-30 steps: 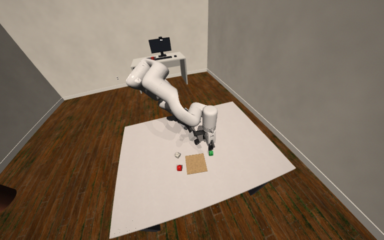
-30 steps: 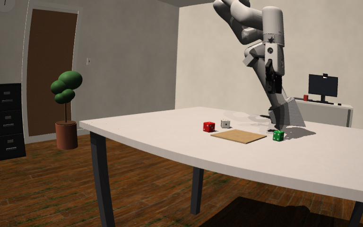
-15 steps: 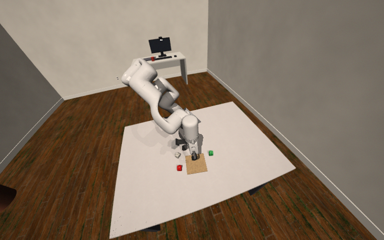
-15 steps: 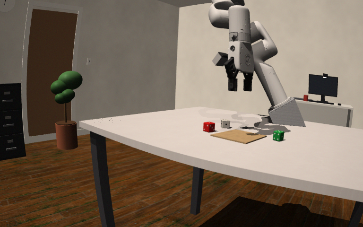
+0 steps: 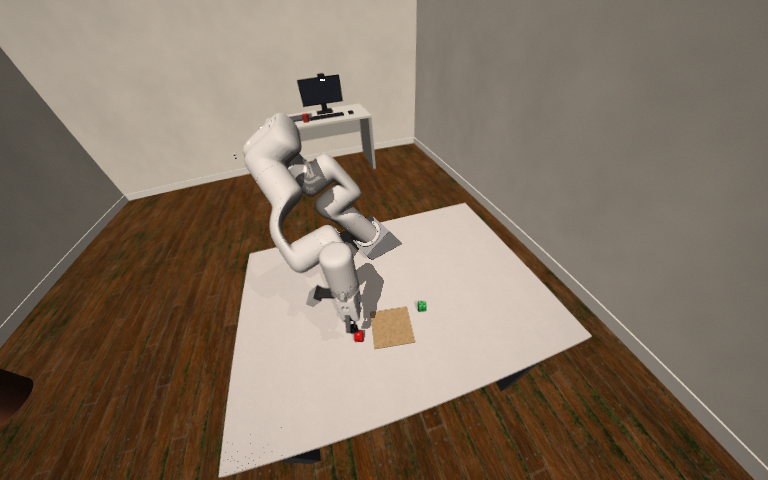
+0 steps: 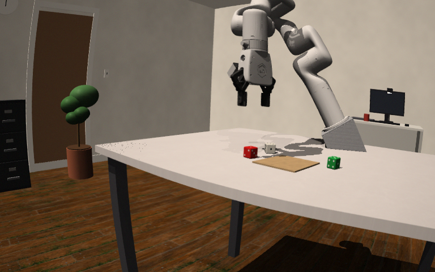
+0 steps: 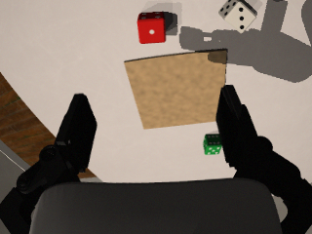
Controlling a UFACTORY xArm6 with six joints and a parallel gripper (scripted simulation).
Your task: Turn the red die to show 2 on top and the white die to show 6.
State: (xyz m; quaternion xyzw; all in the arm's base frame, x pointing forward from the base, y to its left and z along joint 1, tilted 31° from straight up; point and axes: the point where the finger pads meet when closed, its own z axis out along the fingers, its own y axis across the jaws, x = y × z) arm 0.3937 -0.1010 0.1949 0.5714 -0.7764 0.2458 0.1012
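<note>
The red die is 14 cm below my hand. Also, from my hand: green die (25 cm to the left, 14 cm below, 1 cm behind); white die (14 cm below, 10 cm behind, 1 cm to the left); tan mat (15 cm below, 12 cm to the left, 1 cm ahead).
</note>
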